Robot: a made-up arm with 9 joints.
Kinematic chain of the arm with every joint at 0, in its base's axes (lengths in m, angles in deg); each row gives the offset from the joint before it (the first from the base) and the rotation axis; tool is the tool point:
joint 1: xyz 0 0 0.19 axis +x
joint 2: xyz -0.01 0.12 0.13 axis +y
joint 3: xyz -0.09 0 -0.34 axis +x
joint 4: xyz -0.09 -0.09 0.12 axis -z
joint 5: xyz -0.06 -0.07 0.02 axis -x
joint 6: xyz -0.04 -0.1 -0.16 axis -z
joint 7: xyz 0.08 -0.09 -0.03 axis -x
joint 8: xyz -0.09 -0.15 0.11 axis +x
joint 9: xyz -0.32 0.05 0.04 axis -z
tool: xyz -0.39 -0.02 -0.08
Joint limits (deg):
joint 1: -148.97..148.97
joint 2: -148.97..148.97
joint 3: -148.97..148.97
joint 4: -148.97..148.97
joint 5: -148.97..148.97
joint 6: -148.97..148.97
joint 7: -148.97..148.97
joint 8: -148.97..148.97
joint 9: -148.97..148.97
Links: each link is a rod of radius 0.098 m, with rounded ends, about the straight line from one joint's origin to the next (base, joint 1, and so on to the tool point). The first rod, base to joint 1, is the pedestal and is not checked.
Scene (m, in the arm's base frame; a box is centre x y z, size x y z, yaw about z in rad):
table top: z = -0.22
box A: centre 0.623 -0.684 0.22 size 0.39 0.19 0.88 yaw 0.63
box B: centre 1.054 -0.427 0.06 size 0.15 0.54 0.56 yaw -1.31
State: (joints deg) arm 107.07 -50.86 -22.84 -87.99 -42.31 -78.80 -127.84 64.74 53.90
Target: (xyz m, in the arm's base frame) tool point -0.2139 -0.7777 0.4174
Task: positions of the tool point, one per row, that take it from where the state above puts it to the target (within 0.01 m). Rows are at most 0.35 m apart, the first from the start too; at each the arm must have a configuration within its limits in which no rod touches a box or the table.
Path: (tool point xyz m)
1: 0.8835 0.1457 0.2542
2: 0.8089 -0.0354 0.3511
3: 0.6592 -0.1162 0.5004
4: 0.4634 -0.0856 0.6185
5: 0.4183 -0.3206 0.6791
6: 0.2823 -0.5563 0.6637
7: 0.0606 -0.7298 0.5682
8: -0.2139 -0.7777 0.4174

